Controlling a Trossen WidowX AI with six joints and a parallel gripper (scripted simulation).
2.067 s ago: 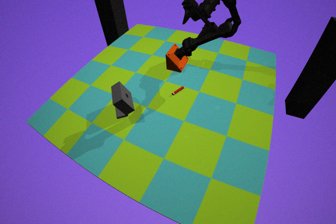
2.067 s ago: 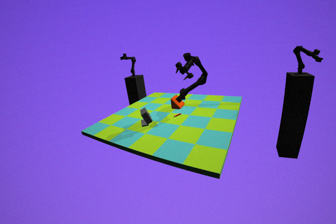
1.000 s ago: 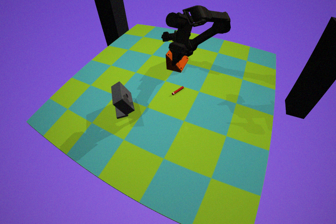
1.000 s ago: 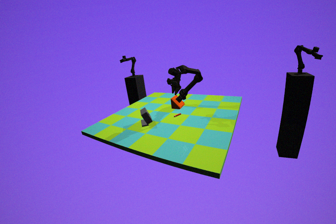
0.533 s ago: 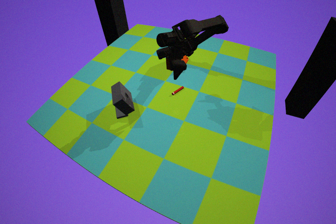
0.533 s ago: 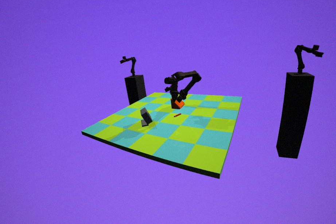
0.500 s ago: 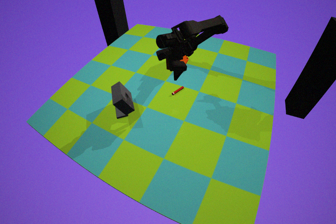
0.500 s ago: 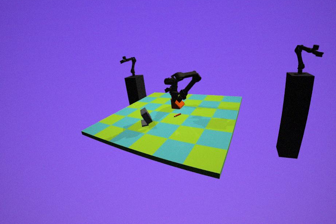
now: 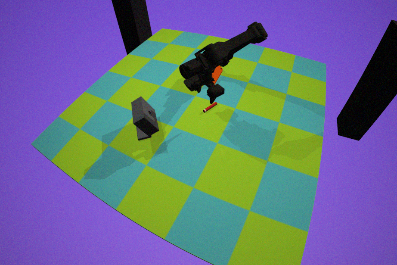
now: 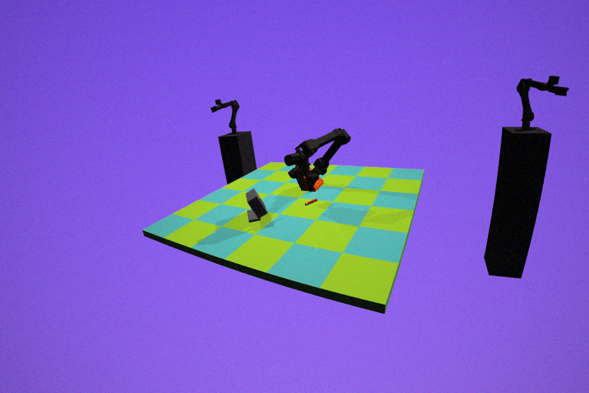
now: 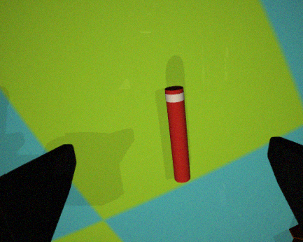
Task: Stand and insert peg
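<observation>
The peg is 90 mm below my gripper tip and 20 mm behind it. From my gripper tip the other things lie so: grey foot: 240 mm to the right, 190 mm ahead, 90 mm below; grey sloped panel: 220 mm to the right, 170 mm ahead, 20 mm below.
</observation>
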